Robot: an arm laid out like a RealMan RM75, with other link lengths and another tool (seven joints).
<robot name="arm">
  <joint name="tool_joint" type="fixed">
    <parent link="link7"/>
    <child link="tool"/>
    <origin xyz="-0.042 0.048 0.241" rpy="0 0.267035 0.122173"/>
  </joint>
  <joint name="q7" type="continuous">
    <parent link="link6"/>
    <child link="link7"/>
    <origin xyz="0 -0.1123 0" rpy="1.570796 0 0"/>
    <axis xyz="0 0 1"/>
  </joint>
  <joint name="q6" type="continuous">
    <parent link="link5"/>
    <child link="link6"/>
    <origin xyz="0 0 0" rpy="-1.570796 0 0"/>
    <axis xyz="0 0 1"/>
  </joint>
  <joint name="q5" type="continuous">
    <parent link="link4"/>
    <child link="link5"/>
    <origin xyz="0 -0.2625 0" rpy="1.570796 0 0"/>
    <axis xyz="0 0 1"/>
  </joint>
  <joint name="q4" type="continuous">
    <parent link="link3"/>
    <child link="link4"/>
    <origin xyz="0 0 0" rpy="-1.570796 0 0"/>
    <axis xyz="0 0 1"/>
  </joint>
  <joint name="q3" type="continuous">
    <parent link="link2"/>
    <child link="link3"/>
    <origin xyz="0 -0.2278 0" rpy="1.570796 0 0"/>
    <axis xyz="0 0 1"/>
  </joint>
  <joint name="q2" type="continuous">
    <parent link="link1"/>
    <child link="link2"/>
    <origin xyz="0 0 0" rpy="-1.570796 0 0"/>
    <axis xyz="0 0 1"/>
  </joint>
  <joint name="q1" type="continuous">
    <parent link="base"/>
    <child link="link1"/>
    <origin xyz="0 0 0.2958"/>
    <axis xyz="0 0 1"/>
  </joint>
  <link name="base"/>
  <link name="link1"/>
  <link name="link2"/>
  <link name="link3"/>
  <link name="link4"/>
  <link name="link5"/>
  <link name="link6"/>
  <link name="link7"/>
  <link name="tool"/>
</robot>
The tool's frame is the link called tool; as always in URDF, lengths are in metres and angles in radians. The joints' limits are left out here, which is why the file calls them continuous.
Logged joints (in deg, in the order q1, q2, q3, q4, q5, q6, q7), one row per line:
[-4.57 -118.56 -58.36 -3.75 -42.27 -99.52 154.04]
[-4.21 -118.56 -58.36 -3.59 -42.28 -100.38 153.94]
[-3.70 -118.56 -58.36 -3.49 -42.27 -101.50 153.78]
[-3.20 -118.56 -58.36 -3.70 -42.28 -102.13 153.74]
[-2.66 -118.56 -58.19 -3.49 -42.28 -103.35 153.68]
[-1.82 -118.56 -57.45 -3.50 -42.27 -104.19 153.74]
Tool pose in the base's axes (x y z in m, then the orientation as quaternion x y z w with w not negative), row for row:
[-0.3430 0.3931 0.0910 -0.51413 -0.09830 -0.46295 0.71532]
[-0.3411 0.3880 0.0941 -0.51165 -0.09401 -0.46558 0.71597]
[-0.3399 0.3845 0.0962 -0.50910 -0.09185 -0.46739 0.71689]
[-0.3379 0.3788 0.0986 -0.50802 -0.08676 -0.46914 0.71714]
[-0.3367 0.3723 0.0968 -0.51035 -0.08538 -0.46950 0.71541]
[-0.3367 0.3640 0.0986 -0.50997 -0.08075 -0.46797 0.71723]
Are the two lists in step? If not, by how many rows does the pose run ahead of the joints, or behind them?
The pose runs 1 row ahead of the joints: the pose in row i belongs to the joints in row i + 1.
